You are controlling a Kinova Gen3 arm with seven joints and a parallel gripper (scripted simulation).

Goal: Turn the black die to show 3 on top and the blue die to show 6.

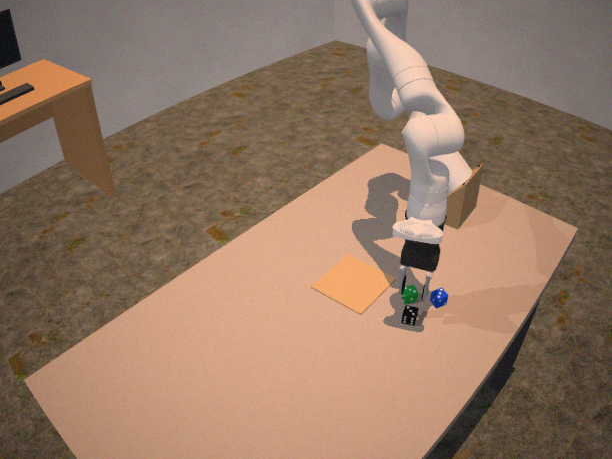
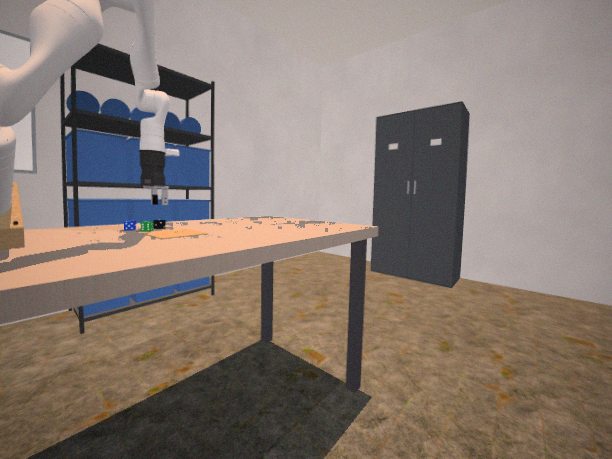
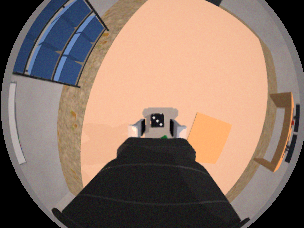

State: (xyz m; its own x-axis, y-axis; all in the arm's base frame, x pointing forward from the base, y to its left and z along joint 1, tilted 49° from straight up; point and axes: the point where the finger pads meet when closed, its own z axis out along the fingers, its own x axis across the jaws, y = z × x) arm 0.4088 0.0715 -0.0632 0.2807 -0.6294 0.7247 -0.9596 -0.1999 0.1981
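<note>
The black die is 90 mm below my hand. From my hand the other things lie so: blue die 90 mm below, 80 mm behind, 30 mm to the left; green die 90 mm below, 60 mm behind, 30 mm to the right; orange mat 160 mm to the right, 100 mm below, 20 mm behind.
</note>
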